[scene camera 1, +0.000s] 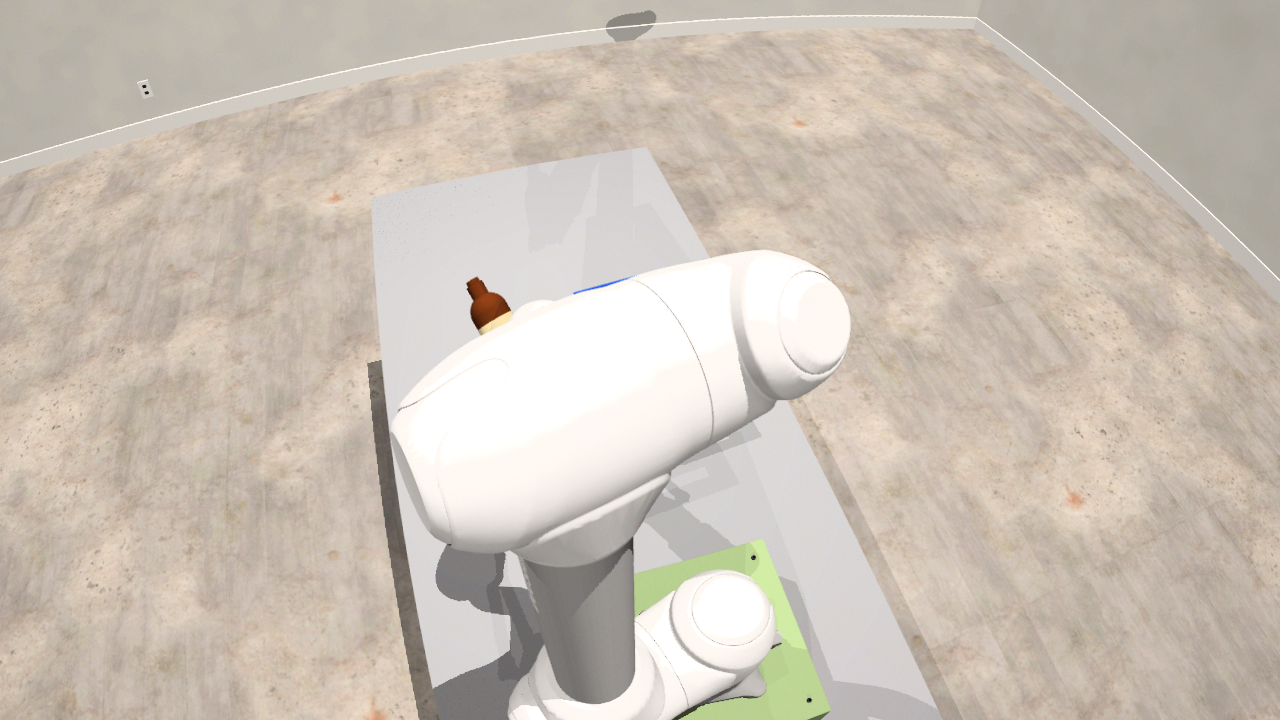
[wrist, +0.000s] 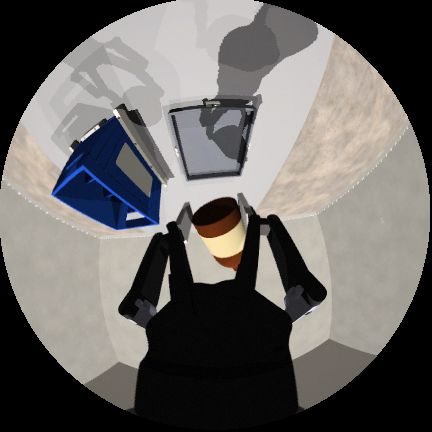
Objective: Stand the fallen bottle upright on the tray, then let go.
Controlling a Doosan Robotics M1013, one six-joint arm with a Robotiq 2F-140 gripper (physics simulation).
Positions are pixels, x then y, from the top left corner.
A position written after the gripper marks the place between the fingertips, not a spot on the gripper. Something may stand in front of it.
The gripper shows in the wrist view (214,204). A brown bottle shows in scene camera 1 (489,310) and in the wrist view (219,223).
